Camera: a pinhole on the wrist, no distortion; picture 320 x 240 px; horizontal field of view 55.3 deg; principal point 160.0 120.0 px. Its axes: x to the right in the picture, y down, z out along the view. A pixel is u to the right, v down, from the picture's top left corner.
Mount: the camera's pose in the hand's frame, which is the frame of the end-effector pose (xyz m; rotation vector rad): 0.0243 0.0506 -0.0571 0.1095 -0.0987 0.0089
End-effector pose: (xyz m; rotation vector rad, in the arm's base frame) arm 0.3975 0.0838 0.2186 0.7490 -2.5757 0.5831
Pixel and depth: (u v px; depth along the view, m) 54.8 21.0 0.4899
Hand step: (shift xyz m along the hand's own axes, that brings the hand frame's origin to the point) -0.1893 -0.1615 0.3936
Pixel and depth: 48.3 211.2 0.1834
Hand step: -0.0612 0.0847 0.1236
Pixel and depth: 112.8 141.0 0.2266
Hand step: -0.0329 0.0411 0.1653
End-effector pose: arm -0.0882 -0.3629 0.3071 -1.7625 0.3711 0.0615
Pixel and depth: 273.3 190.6 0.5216
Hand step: 0.1641 0.1140 0.4911
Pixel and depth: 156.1 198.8 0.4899
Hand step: -0.0317 0.1226 0.4406
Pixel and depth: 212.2 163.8 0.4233
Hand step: 0.0540 0.0648 0.3754
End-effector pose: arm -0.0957 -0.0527 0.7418 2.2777 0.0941 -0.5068
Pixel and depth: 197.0 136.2 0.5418
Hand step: 0.0362 0.0200 0.4884
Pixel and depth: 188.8 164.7 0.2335
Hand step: 0.0229 0.0591 0.1798
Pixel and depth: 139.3 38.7 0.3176
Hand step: -0.0270 -0.0683 0.2457
